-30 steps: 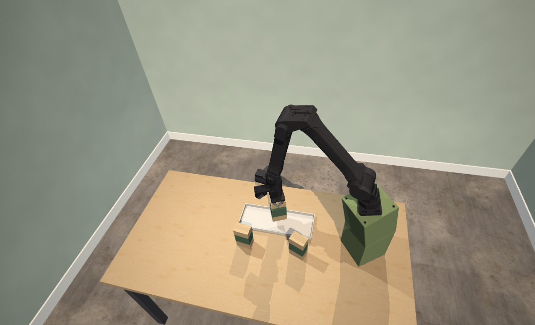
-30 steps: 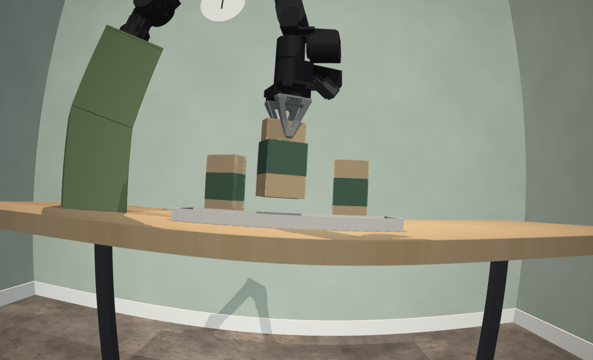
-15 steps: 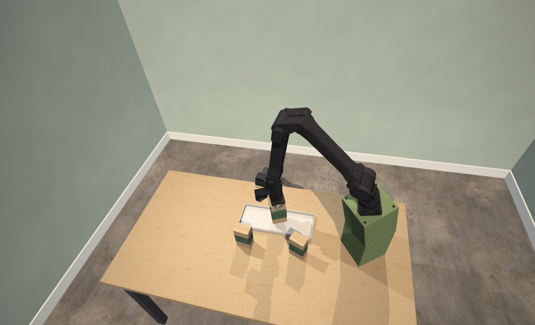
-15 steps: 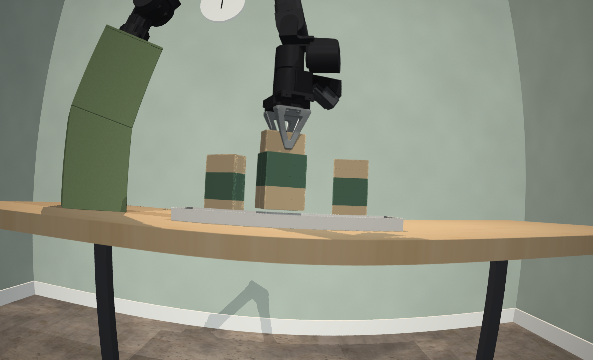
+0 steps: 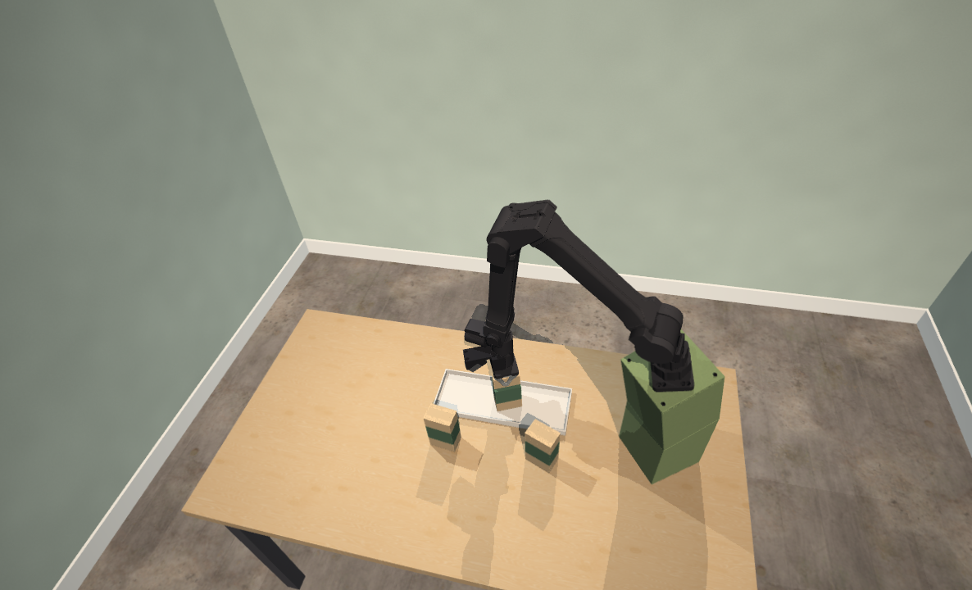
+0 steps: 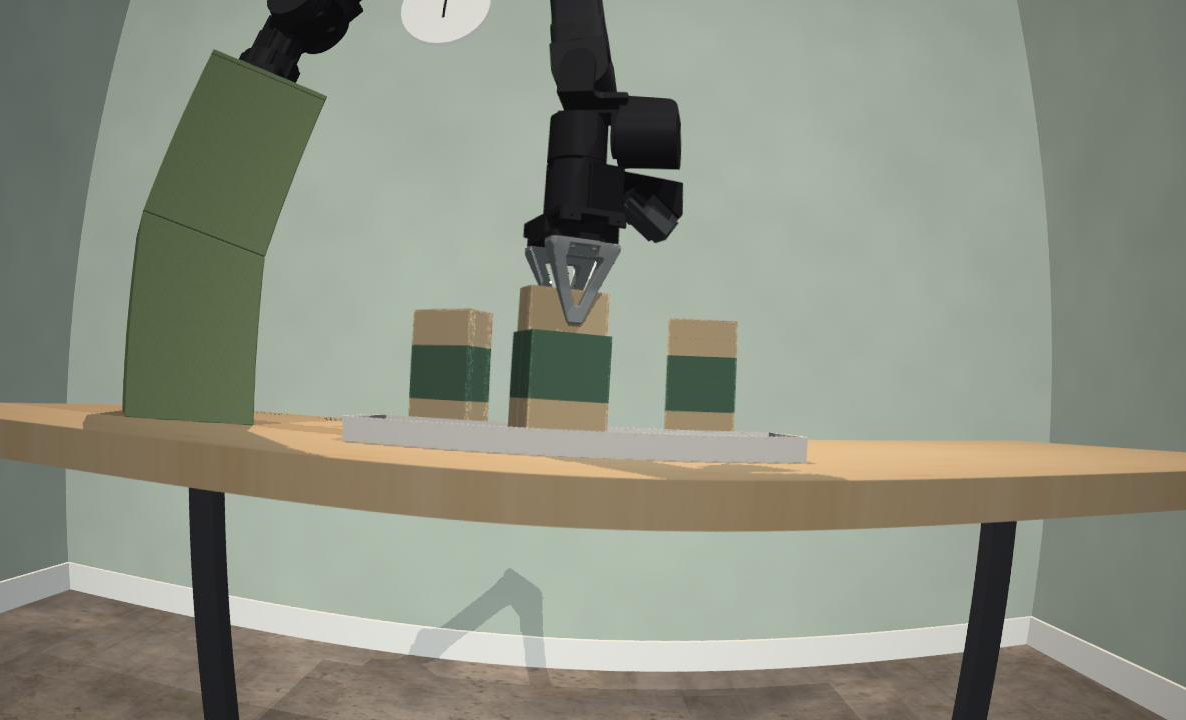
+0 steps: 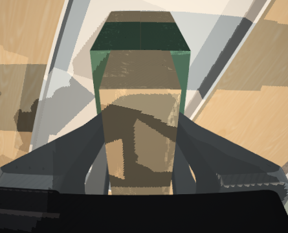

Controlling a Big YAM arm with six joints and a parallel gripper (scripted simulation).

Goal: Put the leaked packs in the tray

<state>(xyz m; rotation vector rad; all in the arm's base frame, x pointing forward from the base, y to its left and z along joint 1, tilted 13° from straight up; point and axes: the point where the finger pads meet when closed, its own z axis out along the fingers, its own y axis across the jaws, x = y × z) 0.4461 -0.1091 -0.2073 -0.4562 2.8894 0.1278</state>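
Right now my hand is 120 mm above the white tray and 10 mm short of it.
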